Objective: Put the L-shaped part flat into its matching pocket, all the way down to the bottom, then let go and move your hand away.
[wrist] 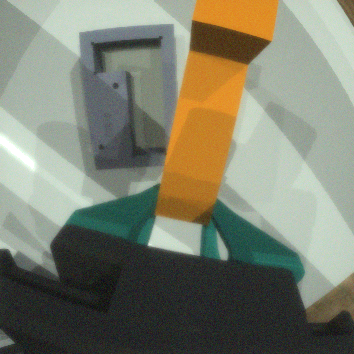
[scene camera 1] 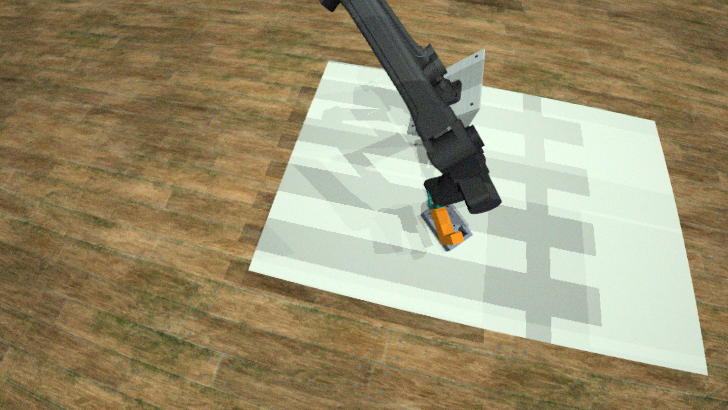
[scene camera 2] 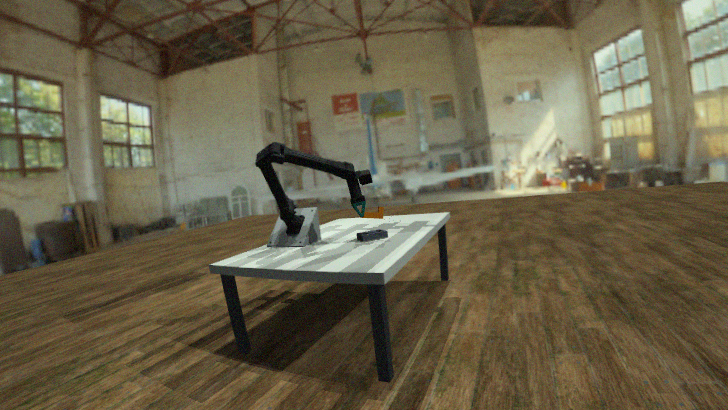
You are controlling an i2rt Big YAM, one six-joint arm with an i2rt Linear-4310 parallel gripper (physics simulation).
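Places are measured from the arm's base along level axes (x right, y back, z down), in centimetres.
Where they show: gripper, fingertip midpoint: (wrist: 183,196) (scene camera 1: 434,206) (scene camera 2: 362,216); arm's base at its link origin: (scene camera 1: 444,98) (scene camera 2: 295,225).
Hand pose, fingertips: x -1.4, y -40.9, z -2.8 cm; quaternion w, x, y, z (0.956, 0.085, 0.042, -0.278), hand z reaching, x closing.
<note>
Each offset is from my fingertips to the centre of the thing.
The orange L-shaped part {dx -2.9, dy -4.4, dz -1.5 cm} (scene camera 1: 442,221) (scene camera 2: 373,214) (wrist: 205,130) is held by its long leg's near end, with its short leg at the far end. My gripper (scene camera 2: 360,215) (wrist: 183,196), with teal fingers, is shut on it; in the first scene view the wrist hides most of the fingers. The grey-blue block {dx -7.1, dy -1.0, dz +11.1 cm} (scene camera 1: 426,217) (scene camera 2: 372,235) (wrist: 107,112) with the L-shaped pocket lies on the table. In the second scene view the part hangs well above the block. In the wrist view the pocket shows to the left of the part; in the first scene view the part covers much of it.
The white table (scene camera 1: 626,229) (scene camera 2: 305,276) carries the arm's grey base plate (scene camera 1: 471,91) (scene camera 2: 311,224) at its back. The black arm (scene camera 1: 407,76) (scene camera 2: 318,162) reaches over the table from there. Striped shadows fall across the table top. Wooden floor surrounds the table.
</note>
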